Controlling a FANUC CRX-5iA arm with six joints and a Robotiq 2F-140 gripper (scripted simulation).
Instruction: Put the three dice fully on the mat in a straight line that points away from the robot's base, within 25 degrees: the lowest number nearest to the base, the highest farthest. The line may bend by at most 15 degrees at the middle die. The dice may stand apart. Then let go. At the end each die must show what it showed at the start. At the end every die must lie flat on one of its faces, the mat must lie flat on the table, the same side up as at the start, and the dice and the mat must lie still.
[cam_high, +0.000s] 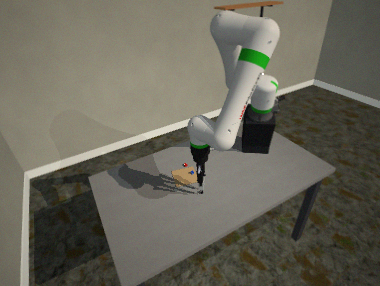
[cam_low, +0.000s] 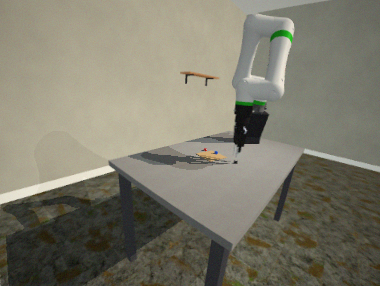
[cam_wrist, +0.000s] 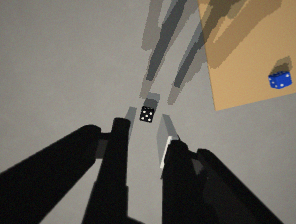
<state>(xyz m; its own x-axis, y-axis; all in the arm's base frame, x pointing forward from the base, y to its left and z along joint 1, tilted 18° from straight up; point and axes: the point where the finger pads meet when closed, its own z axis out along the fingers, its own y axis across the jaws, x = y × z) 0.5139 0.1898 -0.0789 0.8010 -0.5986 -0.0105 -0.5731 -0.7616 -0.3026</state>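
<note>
Right now the black die is 70 mm below my hand. Also, from my hand: blue die 160 mm to the right, 60 mm below, 20 mm behind; then red die 250 mm to the right, 70 mm below, 10 mm behind; then tan mat 160 mm to the right, 70 mm below, 30 mm ahead.
</note>
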